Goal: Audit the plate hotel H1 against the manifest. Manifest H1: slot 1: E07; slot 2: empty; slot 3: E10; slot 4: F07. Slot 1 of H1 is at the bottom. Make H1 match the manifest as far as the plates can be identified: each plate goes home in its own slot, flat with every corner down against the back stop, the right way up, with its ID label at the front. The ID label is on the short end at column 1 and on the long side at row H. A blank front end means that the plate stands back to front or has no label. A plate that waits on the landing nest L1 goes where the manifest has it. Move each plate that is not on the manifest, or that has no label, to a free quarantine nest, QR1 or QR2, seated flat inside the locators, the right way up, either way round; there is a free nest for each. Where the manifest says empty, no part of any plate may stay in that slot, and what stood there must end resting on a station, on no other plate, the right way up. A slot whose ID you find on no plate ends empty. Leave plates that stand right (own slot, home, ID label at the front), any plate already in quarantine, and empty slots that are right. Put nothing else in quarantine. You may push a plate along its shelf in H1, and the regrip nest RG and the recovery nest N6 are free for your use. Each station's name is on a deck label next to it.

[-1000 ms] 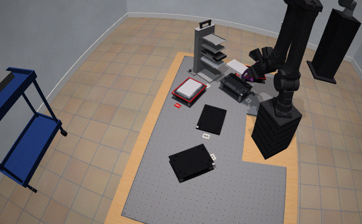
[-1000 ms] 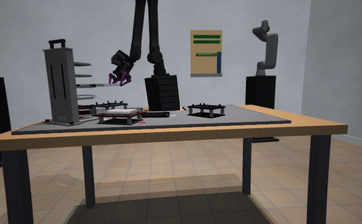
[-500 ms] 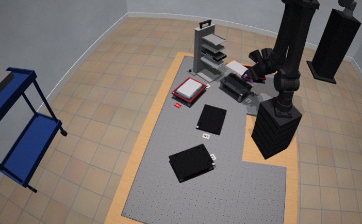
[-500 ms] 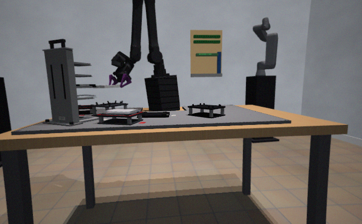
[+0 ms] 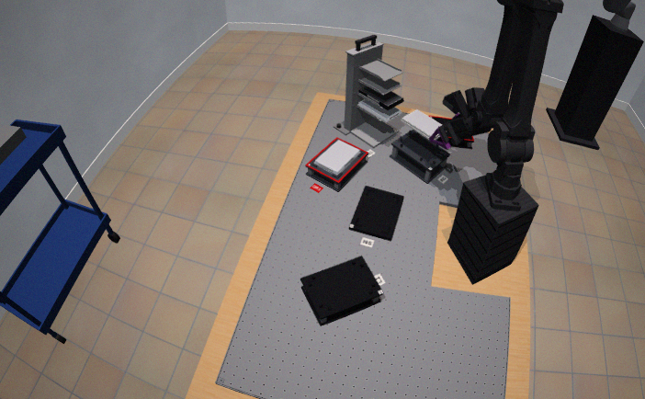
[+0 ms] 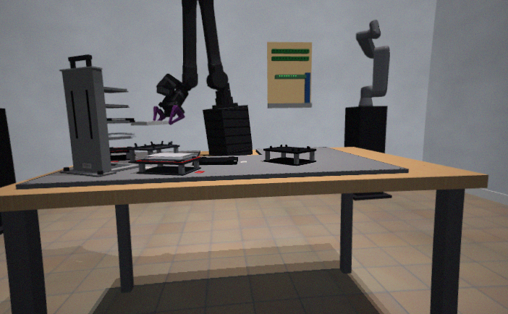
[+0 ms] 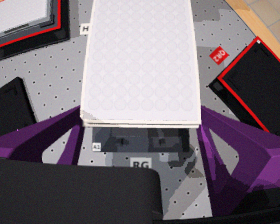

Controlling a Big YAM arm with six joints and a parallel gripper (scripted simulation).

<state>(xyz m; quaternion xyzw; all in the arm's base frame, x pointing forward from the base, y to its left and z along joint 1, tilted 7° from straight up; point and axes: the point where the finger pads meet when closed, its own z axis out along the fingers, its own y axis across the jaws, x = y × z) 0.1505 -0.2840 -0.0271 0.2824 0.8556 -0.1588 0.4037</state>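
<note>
Now: the regrip nest 100 mm below my hand, 40 mm ahead of it and 30 mm to the right of it. Round my hand: RG label 160 mm below, 40 mm behind, 30 mm to the left; QR2 label 190 mm to the right, 160 mm below, 20 mm ahead; dark plate 190 mm ahead, 150 mm to the right, 10 mm above.
</note>
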